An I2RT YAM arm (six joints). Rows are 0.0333 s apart.
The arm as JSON. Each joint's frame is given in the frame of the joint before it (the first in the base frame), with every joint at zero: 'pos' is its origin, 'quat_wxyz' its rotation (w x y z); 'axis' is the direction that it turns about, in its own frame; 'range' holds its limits. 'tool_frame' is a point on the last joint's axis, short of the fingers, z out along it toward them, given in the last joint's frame.
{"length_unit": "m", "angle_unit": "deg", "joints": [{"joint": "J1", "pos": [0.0, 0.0, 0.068], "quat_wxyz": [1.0, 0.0, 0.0, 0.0], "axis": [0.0, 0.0, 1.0], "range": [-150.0, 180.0]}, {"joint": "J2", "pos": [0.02, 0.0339, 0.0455], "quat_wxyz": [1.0, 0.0, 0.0, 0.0], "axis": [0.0, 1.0, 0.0], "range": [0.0, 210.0]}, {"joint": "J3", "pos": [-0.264, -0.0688, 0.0], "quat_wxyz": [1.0, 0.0, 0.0, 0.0], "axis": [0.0, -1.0, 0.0], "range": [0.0, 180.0]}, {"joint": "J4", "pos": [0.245, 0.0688, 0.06], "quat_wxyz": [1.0, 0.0, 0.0, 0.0], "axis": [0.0, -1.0, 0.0], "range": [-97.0, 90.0]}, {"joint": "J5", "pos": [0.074, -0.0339, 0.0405], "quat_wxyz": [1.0, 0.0, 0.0, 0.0], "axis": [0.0, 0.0, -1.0], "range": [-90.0, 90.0]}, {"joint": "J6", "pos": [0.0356, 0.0, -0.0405], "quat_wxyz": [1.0, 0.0, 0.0, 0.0], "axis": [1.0, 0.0, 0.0], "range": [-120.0, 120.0]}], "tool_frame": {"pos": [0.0, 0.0, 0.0], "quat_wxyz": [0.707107, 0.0, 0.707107, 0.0]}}
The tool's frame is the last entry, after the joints.
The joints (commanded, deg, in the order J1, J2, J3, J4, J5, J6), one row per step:
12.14 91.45 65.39 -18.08 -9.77 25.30
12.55 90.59 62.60 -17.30 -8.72 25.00
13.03 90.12 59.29 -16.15 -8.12 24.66
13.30 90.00 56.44 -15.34 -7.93 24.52
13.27 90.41 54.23 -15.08 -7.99 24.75
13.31 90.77 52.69 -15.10 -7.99 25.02
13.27 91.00 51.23 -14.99 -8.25 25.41
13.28 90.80 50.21 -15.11 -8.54 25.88
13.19 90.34 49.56 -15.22 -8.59 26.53
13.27 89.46 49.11 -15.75 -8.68 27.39
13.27 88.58 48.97 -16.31 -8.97 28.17
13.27 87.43 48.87 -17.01 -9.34 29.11
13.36 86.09 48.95 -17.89 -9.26 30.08
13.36 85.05 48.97 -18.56 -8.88 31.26
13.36 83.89 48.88 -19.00 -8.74 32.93
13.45 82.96 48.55 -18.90 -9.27 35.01
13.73 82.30 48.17 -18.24 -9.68 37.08
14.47 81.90 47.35 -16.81 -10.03 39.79
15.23 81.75 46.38 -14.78 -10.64 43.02
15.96 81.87 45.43 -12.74 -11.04 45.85
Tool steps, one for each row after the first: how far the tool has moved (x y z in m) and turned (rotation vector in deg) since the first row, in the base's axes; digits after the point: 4 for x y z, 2 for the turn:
-0.0076 0.0002 -0.0098 -1.16 0.87 -0.13
-0.0159 0.0009 -0.0241 -2.18 2.32 0.19
-0.0231 0.0007 -0.0380 -2.84 4.11 0.45
-0.0286 -0.0008 -0.0516 -3.19 6.49 0.33
-0.0331 -0.0016 -0.0616 -3.46 8.44 0.20
-0.0375 -0.0027 -0.0701 -3.40 10.14 0.05
-0.0415 -0.0034 -0.0743 -3.12 11.24 -0.10
-0.0443 -0.0045 -0.0753 -2.77 11.73 -0.65
-0.0477 -0.0048 -0.0738 -2.23 12.10 -1.16
-0.0500 -0.0052 -0.0707 -1.51 12.21 -1.56
-0.0527 -0.0056 -0.0663 -0.61 12.22 -2.03
-0.0555 -0.0058 -0.0604 0.03 11.97 -2.71
-0.0578 -0.0066 -0.0560 0.55 11.87 -3.84
-0.0603 -0.0073 -0.0515 1.61 11.73 -5.16
-0.0627 -0.0070 -0.0487 3.42 11.80 -6.23
-0.0642 -0.0057 -0.0468 5.20 11.65 -7.15
-0.0662 -0.0022 -0.0476 7.31 11.66 -8.09
-0.0676 0.0018 -0.0495 9.99 11.79 -9.14
-0.0686 0.0056 -0.0526 12.23 12.02 -10.06

